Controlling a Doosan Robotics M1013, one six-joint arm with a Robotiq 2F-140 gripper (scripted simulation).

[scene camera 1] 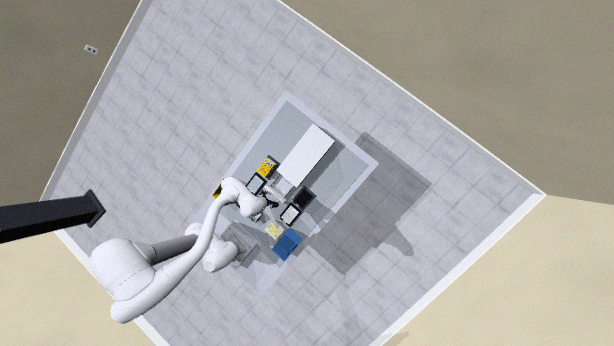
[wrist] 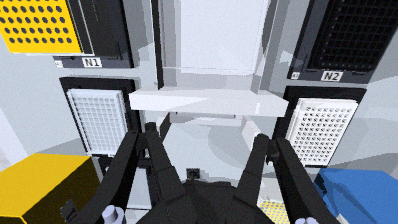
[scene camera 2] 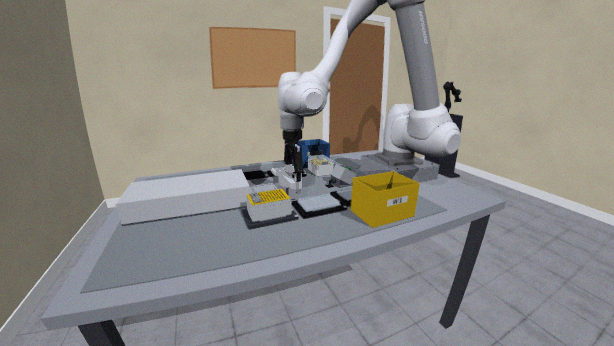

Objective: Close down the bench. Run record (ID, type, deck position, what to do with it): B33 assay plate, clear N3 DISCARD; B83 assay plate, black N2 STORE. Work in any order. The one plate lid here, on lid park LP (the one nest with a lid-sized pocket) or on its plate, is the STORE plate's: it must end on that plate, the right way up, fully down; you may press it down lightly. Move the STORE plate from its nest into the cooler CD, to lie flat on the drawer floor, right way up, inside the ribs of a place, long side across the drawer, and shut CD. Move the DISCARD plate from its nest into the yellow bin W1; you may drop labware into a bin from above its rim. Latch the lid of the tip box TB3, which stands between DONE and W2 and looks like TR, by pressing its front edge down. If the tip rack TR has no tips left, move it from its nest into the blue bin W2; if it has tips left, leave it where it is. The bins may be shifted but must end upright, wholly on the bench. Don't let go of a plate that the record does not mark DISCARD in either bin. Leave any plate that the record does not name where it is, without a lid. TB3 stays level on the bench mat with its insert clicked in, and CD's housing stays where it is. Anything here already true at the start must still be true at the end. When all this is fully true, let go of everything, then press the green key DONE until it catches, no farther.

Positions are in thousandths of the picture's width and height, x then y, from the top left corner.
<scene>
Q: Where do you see a cooler CD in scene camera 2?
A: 237, 582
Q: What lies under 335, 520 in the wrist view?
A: A black nest.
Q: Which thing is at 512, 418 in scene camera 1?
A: A cooler CD.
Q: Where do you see a see-through plate lid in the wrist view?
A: At 353, 882
</scene>
